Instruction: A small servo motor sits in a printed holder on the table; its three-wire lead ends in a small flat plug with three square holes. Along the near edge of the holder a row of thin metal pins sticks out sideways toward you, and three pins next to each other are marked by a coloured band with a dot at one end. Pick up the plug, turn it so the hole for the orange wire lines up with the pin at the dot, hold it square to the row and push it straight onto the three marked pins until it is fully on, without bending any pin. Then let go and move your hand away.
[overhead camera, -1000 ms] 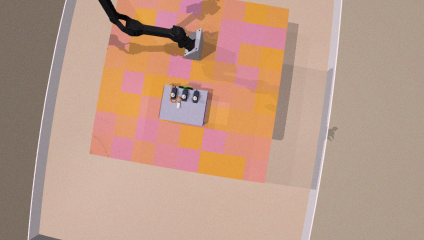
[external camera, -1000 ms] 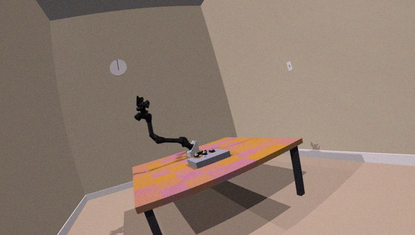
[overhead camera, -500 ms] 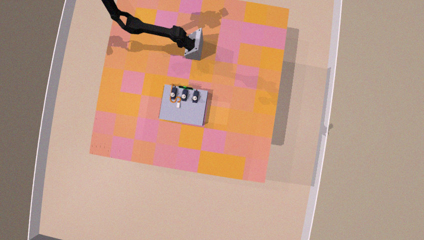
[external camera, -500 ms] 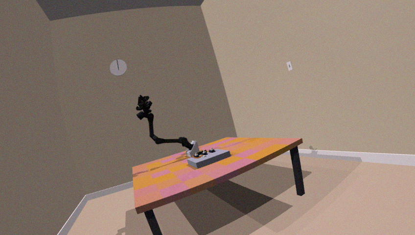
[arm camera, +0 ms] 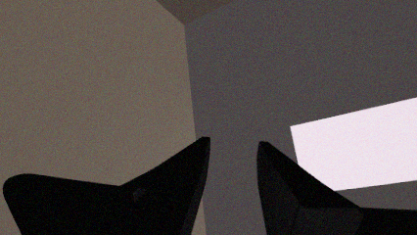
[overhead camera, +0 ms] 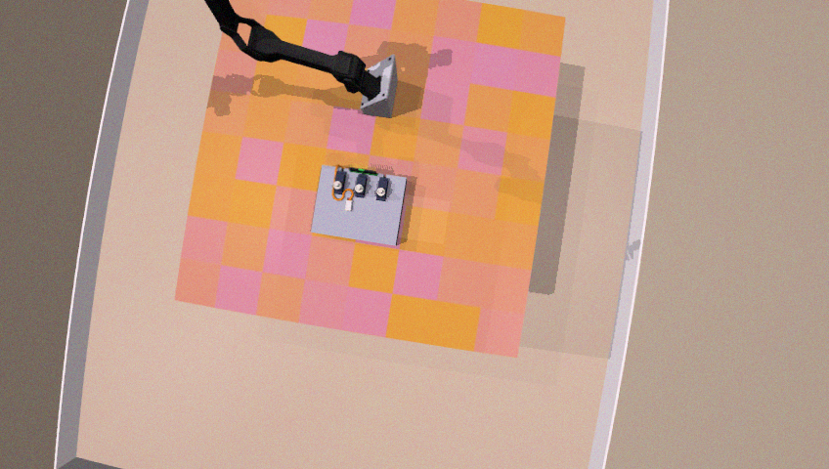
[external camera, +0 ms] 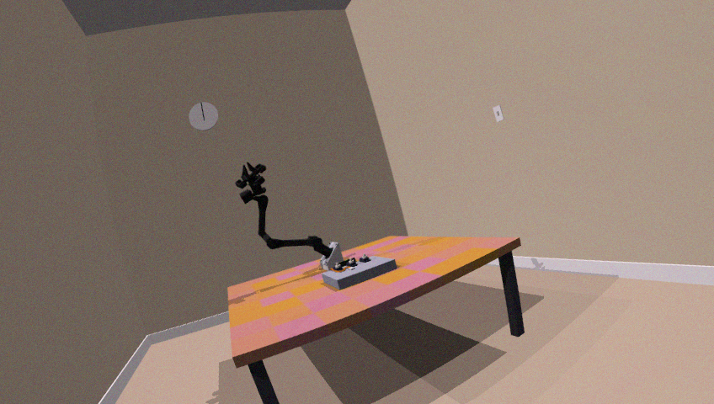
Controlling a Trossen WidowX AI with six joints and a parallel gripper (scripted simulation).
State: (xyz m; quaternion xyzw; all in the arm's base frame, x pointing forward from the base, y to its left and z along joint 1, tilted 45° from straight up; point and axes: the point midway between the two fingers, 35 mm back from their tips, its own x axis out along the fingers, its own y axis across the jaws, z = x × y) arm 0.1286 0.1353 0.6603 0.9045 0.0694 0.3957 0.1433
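Now: the grey printed holder 680 mm below my gripper tip, 370 mm ahead of it and 310 mm to the left of it. The rest, counted from my gripper tip: green band 630 mm below, 330 mm to the left, 210 mm ahead; black header strip 640 mm below, 330 mm to the left, 210 mm ahead; dot 630 mm below, 340 mm to the left, 210 mm ahead.
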